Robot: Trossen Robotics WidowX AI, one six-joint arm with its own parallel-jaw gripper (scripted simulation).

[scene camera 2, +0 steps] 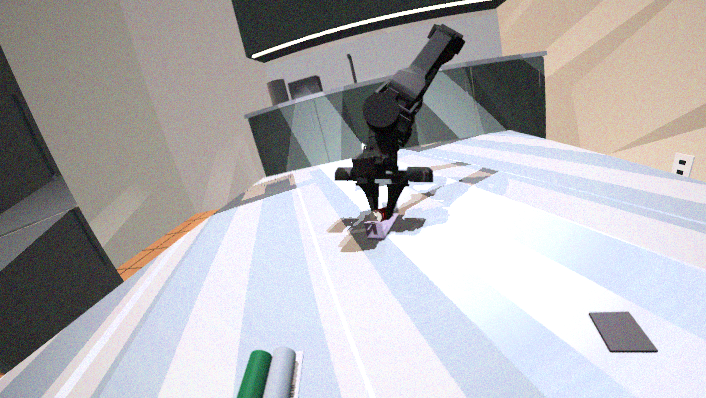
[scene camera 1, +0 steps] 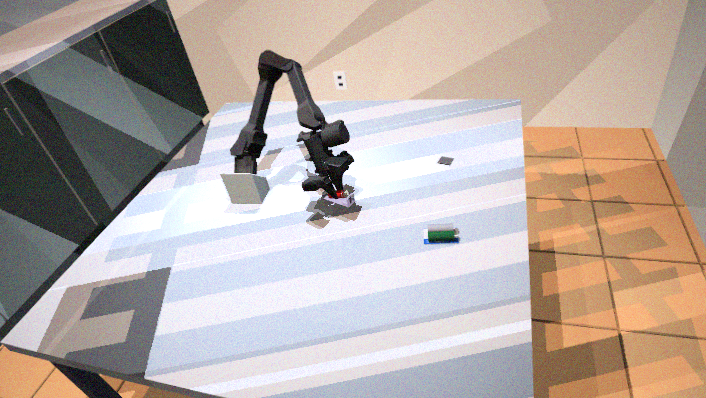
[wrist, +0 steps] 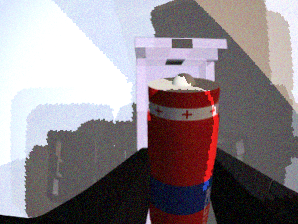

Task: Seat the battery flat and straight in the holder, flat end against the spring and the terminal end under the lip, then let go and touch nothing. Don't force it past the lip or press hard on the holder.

Labels:
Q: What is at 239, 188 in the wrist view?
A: My gripper.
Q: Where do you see a dark flat plate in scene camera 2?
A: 620, 332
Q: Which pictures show my gripper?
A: Scene camera 2, scene camera 1 and the wrist view: all of them.

